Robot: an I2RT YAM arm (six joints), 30 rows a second.
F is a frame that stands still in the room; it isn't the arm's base.
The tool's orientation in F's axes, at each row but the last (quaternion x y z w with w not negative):
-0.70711, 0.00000, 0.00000, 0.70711
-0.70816, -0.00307, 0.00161, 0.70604
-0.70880, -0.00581, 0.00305, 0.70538
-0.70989, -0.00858, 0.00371, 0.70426
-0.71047, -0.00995, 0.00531, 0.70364
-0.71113, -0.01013, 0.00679, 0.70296
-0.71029, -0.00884, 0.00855, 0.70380
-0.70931, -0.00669, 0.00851, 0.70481
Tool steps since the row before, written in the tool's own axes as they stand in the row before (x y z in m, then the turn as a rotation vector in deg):
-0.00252, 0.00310, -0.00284, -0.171, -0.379, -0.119
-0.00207, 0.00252, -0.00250, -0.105, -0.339, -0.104
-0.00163, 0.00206, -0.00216, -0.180, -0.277, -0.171
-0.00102, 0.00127, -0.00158, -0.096, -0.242, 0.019
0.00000, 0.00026, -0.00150, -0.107, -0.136, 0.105
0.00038, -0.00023, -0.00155, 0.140, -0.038, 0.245
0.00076, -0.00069, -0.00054, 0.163, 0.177, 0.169
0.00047, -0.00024, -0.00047, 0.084, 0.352, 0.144
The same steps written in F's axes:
-0.00252, -0.00284, -0.00310, -0.171, -0.119, 0.379
-0.00205, -0.00252, -0.00252, -0.105, -0.104, 0.339
-0.00159, -0.00219, -0.00206, -0.179, -0.172, 0.277
-0.00098, -0.00161, -0.00126, -0.098, 0.019, 0.241
0.00003, -0.00150, -0.00025, -0.110, 0.104, 0.134
0.00042, -0.00154, 0.00025, 0.134, 0.249, 0.036
0.00077, -0.00051, 0.00070, 0.159, 0.171, -0.178
0.00048, -0.00046, 0.00024, 0.080, 0.144, -0.353

